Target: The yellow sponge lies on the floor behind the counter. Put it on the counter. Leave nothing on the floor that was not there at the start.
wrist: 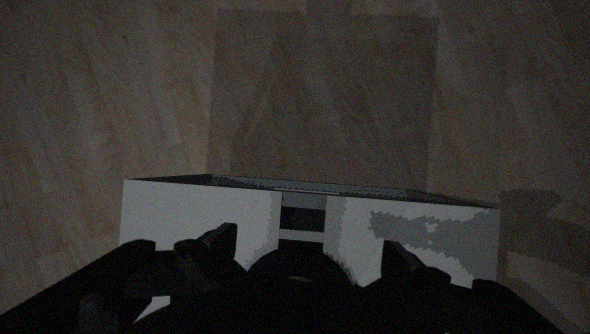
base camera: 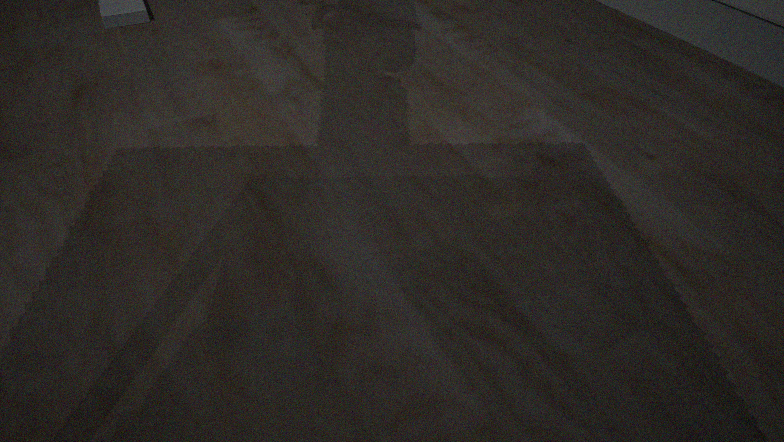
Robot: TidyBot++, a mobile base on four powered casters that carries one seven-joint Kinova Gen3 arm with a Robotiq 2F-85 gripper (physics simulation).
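Places are measured from the arm's base along level axes (x ahead, y left, z up), in centimetres.
Pixels of known places: gripper, between the fingertips: (wrist: 307, 247).
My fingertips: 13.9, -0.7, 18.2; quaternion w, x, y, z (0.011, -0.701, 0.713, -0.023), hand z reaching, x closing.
Behind a point stands the place of what it marks, as x, y, z.
My gripper (wrist: 307, 247) @(13.9, -0.7, 18.2) is open, with its two dark fingertips wide apart at the bottom of the wrist view. No object shows between them; the white body of my own base (wrist: 195, 212) @(11.3, 14.6, -1.4) shows behind them. The yellow sponge does not show in either view. I cannot make out the counter for certain in either view. The gripper does not show in the base camera view.
The floor (base camera: 384, 274) @(39.7, -3.6, -39.7) (wrist: 125, 100) @(33.9, 54.0, -39.7) is dim brown wood with shadows across it. A pale block-like thing (base camera: 125, 15) @(101.8, 40.8, -37.7) stands at the top left of the base camera view. A long pale grey panel (base camera: 713, 32) @(93.4, -70.2, -36.1) runs along the top right, its kind unclear.
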